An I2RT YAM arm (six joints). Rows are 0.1 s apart.
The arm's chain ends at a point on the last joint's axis. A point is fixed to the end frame.
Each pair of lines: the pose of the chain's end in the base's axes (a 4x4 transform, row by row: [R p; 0 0 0 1], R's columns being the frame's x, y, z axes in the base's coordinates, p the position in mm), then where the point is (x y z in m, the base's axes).
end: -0.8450, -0.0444, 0.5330, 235.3; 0.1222, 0.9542, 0.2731, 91.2; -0.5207, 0.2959, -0.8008, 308.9; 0, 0, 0, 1
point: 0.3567 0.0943 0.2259
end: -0.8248, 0.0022, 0.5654, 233.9; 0.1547, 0.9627, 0.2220, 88.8; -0.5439, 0.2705, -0.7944, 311.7; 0, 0, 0, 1
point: 0.3571 0.0830 0.2316
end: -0.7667, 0.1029, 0.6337, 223.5; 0.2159, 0.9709, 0.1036, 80.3; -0.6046, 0.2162, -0.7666, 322.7; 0, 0, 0, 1
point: 0.3496 0.0550 0.2513
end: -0.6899, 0.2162, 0.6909, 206.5; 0.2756, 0.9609, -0.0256, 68.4; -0.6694, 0.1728, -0.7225, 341.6; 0, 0, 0, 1
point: 0.3326 0.0228 0.2811
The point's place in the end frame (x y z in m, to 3 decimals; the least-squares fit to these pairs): -0.059 -0.027 0.132
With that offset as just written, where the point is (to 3 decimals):
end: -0.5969, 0.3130, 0.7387, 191.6; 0.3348, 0.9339, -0.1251, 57.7; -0.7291, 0.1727, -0.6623, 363.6; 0, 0, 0, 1
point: 0.316 -0.004 0.315
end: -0.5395, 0.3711, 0.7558, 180.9; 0.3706, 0.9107, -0.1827, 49.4; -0.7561, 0.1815, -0.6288, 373.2; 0, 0, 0, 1
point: 0.302 -0.021 0.330
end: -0.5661, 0.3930, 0.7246, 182.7; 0.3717, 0.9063, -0.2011, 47.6; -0.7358, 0.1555, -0.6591, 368.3; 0, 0, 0, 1
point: 0.301 -0.025 0.321
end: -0.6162, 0.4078, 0.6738, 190.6; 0.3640, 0.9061, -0.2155, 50.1; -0.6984, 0.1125, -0.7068, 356.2; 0, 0, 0, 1
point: 0.305 -0.024 0.301
